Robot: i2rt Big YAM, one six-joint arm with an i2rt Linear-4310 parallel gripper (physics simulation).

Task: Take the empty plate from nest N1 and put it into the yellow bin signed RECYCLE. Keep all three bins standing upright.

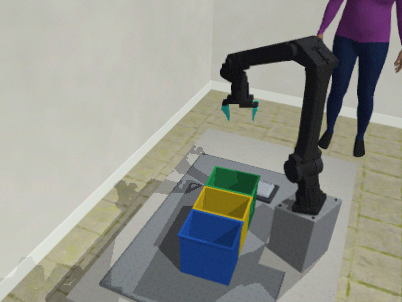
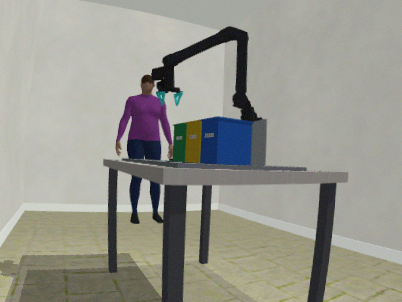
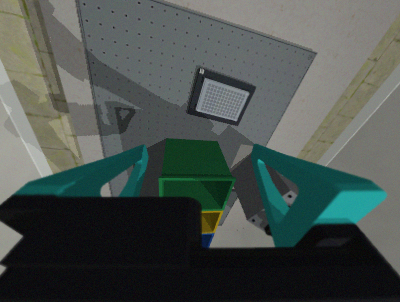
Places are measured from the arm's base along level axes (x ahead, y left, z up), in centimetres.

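Pixels of known places: gripper, fingertip midpoint: (image 1: pixel 241 120) (image 2: pixel 170 105) (image 3: pixel 199 150); arm's base at its link origin: (image 1: pixel 309 204).
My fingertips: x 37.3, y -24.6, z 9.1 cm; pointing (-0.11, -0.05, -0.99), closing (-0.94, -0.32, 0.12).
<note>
For each thing: its middle in the pictures, then the offset to it from my fingertips. "*": a spot on its surface instead. Level surfaces: height alone.
- white well plate at the middle of its body: (image 3: pixel 222 101) (image 1: pixel 257 186) dy +1.2, dx -10.7, dz -28.7 cm
- dark nest at a spot on its surface: (image 3: pixel 192 102) * dy +4.0, dx -3.0, dz -29.4 cm
- yellow bin at the middle of its body: (image 1: pixel 221 221) (image 3: pixel 188 199) (image 2: pixel 209 143) dy +34.7, dx -10.4, dz -21.6 cm
- green bin at the middle of its body: (image 3: pixel 192 171) (image 1: pixel 231 198) (image 2: pixel 194 143) dy +21.8, dx -7.9, dz -21.6 cm
- blue bin at the middle of its body: (image 1: pixel 210 247) (image 2: pixel 226 142) (image 3: pixel 185 219) dy +47.6, dx -12.8, dz -21.6 cm
- pegboard mat at its surface level: dz -30.6 cm
The white well plate (image 1: pixel 265 188) (image 3: pixel 223 100) lies in a dark nest (image 3: pixel 192 102) on the pegboard mat, on the far side of the green bin. The yellow bin (image 1: pixel 223 202) (image 2: pixel 193 142) (image 3: pixel 211 221) stands upright between the green bin (image 1: pixel 233 181) (image 2: pixel 179 143) (image 3: pixel 196 157) and the blue bin (image 1: pixel 209 252) (image 2: pixel 234 142) (image 3: pixel 207 241), which are also upright. My gripper (image 1: pixel 241 120) (image 2: pixel 169 104) (image 3: pixel 199 150) is open and empty, high above the mat and bins. The lettering on the signs is too small to read.
The arm's grey pedestal (image 1: pixel 301 235) (image 2: pixel 259 142) stands beside the bins. The pegboard mat (image 1: pixel 150 270) (image 3: pixel 150 40) lies on the table (image 2: pixel 260 177). A person (image 1: pixel 360 65) (image 2: pixel 146 120) in a purple top stands beyond the table.
</note>
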